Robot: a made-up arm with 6 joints. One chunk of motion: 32 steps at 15 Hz.
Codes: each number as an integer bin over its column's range. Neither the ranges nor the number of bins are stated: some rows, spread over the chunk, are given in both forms.
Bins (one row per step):
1: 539 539 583 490 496 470
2: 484 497 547 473 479 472
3: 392 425 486 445 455 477
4: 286 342 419 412 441 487
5: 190 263 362 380 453 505
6: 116 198 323 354 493 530
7: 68 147 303 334 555 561
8: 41 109 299 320 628 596
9: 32 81 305 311 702 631
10: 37 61 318 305 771 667
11: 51 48 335 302 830 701
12: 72 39 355 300 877 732
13: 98 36 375 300 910 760
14: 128 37 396 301 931 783
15: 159 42 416 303 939 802
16: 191 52 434 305 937 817
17: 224 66 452 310 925 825
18: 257 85 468 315 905 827
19: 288 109 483 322 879 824
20: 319 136 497 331 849 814
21: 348 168 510 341 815 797
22: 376 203 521 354 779 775
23: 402 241 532 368 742 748
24: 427 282 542 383 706 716
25: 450 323 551 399 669 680
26: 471 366 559 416 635 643
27: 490 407 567 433 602 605
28: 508 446 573 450 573 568
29: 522 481 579 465 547 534
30: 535 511 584 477 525 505
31: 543 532 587 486 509 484
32: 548 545 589 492 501 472
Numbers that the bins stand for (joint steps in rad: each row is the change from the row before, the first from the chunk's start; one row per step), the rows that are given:
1: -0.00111 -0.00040 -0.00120 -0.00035 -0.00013 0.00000
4: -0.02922 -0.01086 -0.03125 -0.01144 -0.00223 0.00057
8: -0.05644 -0.02322 -0.05323 -0.02451 0.00489 0.00428
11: -0.05533 -0.02645 -0.04663 -0.02707 0.01257 0.00786
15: -0.04333 -0.02677 -0.03180 -0.02693 0.01672 0.01130
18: -0.03244 -0.02449 -0.02227 -0.02523 0.01542 0.01215
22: -0.01922 -0.01823 -0.01256 -0.01968 0.01063 0.01038
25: -0.01100 -0.01186 -0.00707 -0.01329 0.00645 0.00714
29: -0.00300 -0.00348 -0.00194 -0.00390 0.00181 0.00217
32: -0.00011 -0.00009 -0.00011 -0.00007 0.00006 0.00006
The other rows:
2: -0.00722 -0.00263 -0.00780 -0.00277 -0.00078 0.00006
3: -0.01744 -0.00645 -0.01897 -0.00675 -0.00169 0.00023
5: -0.03989 -0.01505 -0.04169 -0.01599 -0.00177 0.00119
6: -0.04811 -0.01850 -0.04883 -0.01968 -0.00025 0.00204
7: -0.05344 -0.02120 -0.05250 -0.02252 0.00211 0.00309
9: -0.05744 -0.02470 -0.05213 -0.02579 0.00770 0.00548
10: -0.05689 -0.02576 -0.04975 -0.02665 0.01033 0.00670
12: -0.05300 -0.02693 -0.04297 -0.02736 0.01436 0.00891
13: -0.05011 -0.02709 -0.03931 -0.02736 0.01561 0.00987
14: -0.04678 -0.02704 -0.03546 -0.02722 0.01641 0.01065
16: -0.03978 -0.02624 -0.02850 -0.02665 0.01664 0.01181
17: -0.03611 -0.02550 -0.02520 -0.02594 0.01619 0.01208
19: -0.02900 -0.02322 -0.01952 -0.02423 0.01444 0.01204
20: -0.02556 -0.02178 -0.01696 -0.02295 0.01329 0.01170
21: -0.02233 -0.02009 -0.01458 -0.02153 0.01200 0.01113
23: -0.01633 -0.01621 -0.01055 -0.01769 0.00922 0.00946
24: -0.01356 -0.01404 -0.00871 -0.01556 0.00785 0.00837
26: -0.00867 -0.00958 -0.00560 -0.01087 0.00515 0.00588
27: -0.00656 -0.00741 -0.00414 -0.00845 0.00390 0.00459
28: -0.00456 -0.00534 -0.00304 -0.00604 0.00280 0.00333
30: -0.00156 -0.00189 -0.00102 -0.00220 0.00097 0.00119
31: -0.00067 -0.00078 -0.00047 -0.00092 0.00036 0.00047

